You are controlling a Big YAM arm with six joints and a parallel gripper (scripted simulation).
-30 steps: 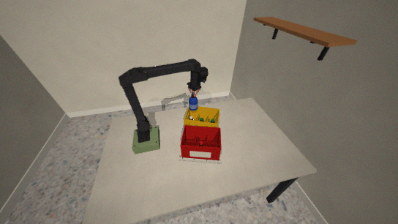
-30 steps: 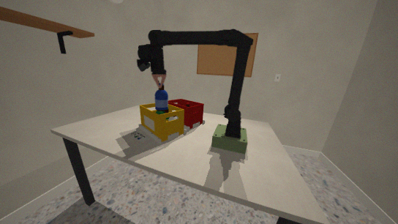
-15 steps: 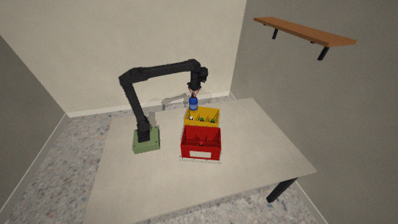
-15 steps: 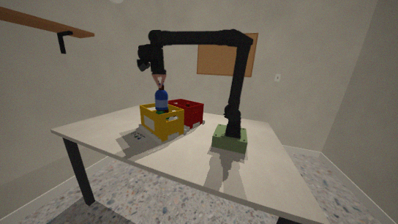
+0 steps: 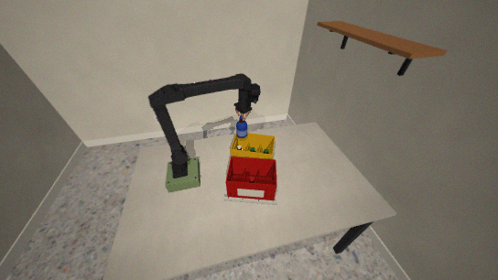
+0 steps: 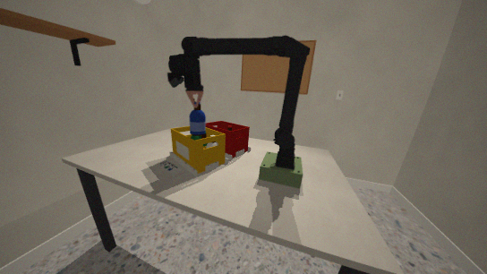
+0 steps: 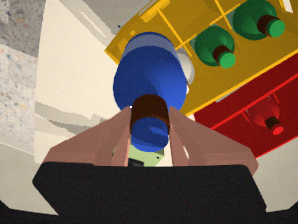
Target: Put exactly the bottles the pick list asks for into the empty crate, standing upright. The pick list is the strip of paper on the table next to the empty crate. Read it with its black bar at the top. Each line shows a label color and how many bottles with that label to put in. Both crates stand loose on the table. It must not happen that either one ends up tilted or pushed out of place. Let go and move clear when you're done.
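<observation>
Right now the blue-label bottle is 6 cm below my hand. The rest, counted from my hand: white-labelled bottle: 24 cm below, 8 cm to the right, 4 cm behind; green-labelled bottle: 24 cm below, 12 cm to the right, 4 cm ahead; yellow crate: 24 cm below, 8 cm to the right, 5 cm ahead.
</observation>
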